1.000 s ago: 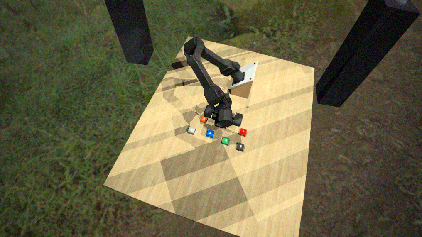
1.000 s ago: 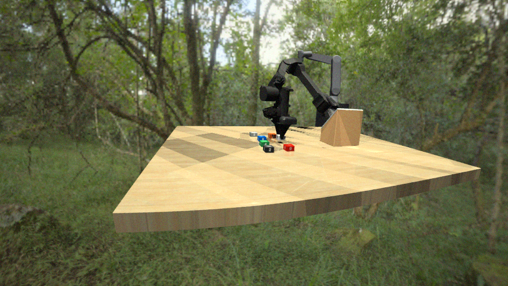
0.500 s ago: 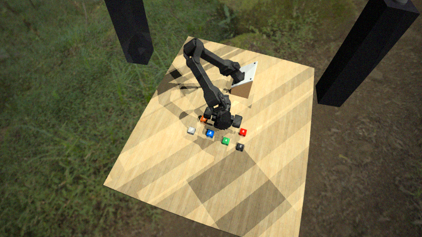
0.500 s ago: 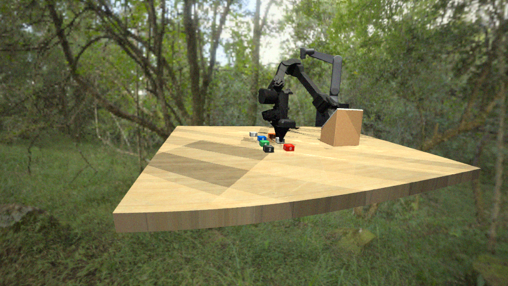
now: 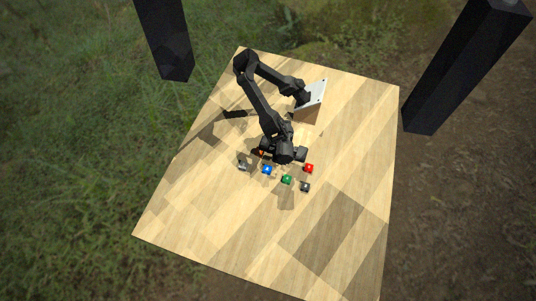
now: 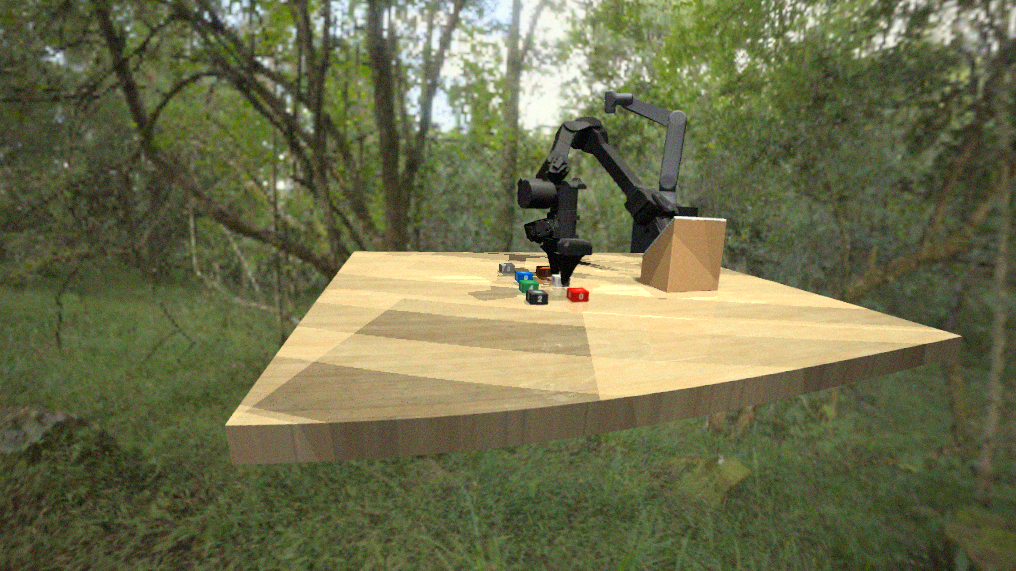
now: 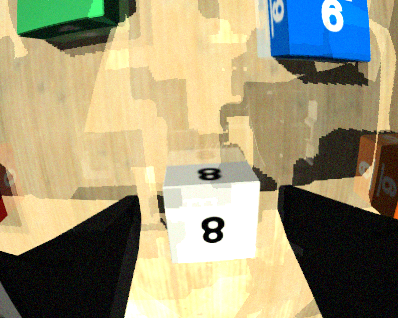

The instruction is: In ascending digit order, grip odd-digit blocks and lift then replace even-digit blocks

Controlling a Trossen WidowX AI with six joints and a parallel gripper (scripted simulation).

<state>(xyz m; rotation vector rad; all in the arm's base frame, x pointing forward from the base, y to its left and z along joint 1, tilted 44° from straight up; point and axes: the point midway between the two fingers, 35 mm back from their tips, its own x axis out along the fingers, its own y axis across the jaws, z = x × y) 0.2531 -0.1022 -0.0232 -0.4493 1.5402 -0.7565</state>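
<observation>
The white block is right at my gripper tip. From my gripper tip the other things lie so: blue block: 60 mm ahead, 50 mm to the right; green block: 90 mm ahead, 30 mm to the left; orange block: 20 mm behind, 100 mm to the right.
</observation>
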